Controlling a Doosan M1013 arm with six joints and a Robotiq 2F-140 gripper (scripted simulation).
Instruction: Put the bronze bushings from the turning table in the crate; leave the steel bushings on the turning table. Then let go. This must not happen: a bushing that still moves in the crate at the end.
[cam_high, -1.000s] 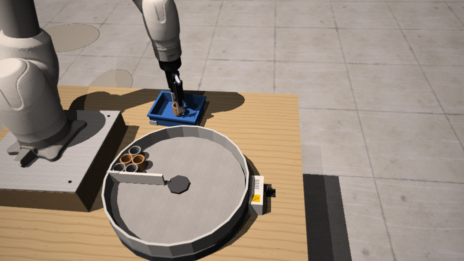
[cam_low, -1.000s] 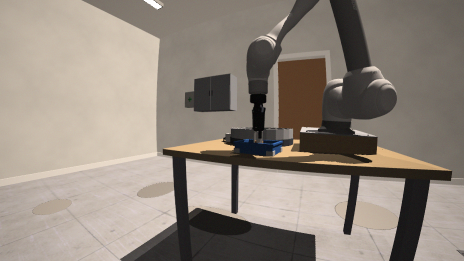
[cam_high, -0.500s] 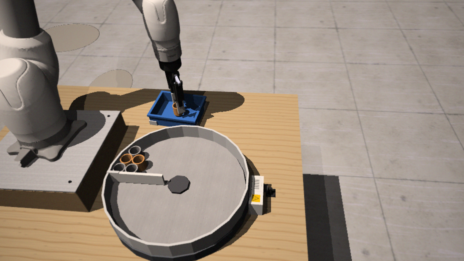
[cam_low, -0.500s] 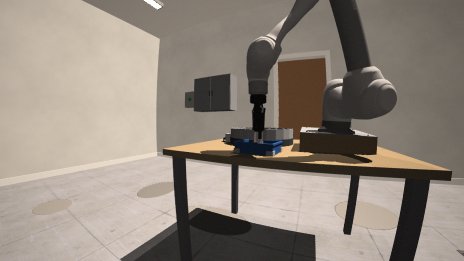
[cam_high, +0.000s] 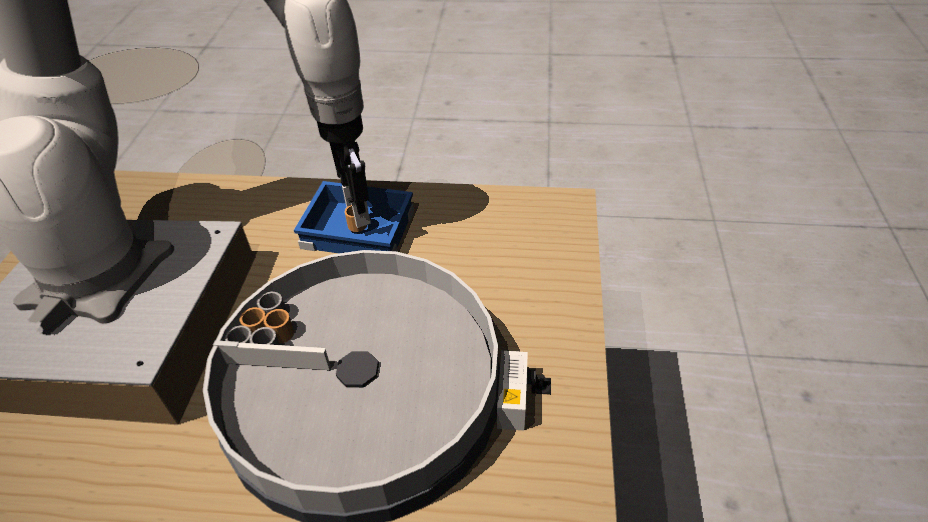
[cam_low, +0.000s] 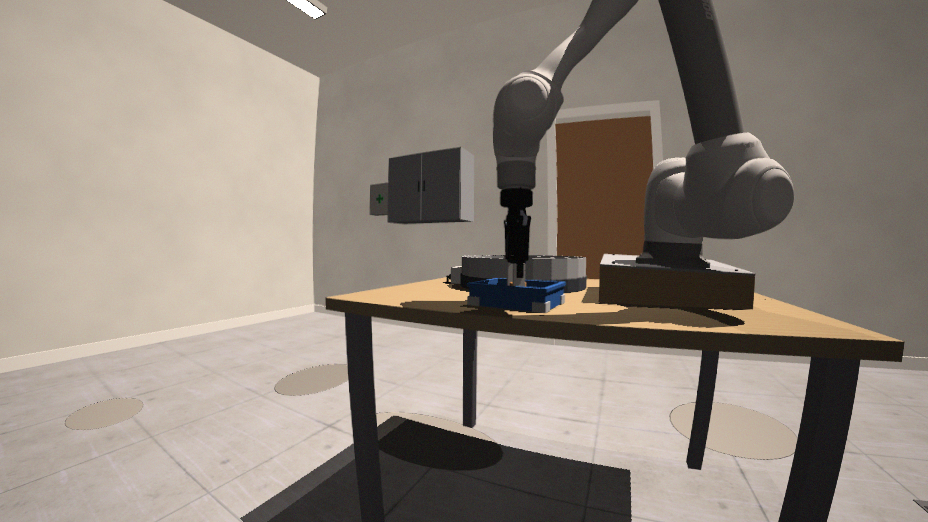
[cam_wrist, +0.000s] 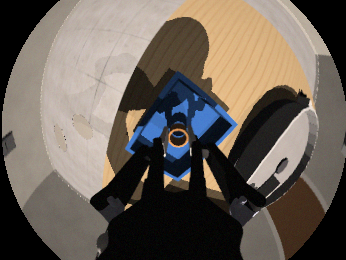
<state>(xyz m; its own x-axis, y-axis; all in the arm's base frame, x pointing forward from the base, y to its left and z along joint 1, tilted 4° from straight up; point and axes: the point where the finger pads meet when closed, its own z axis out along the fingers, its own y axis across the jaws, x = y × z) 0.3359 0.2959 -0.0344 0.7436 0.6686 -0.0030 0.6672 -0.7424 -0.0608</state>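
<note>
Now: hand 4 cm above the blue crate. The rest, counted from my hand: round grey turning table (13 cm ahead, 35 cm to the right, 1 cm below).
</note>
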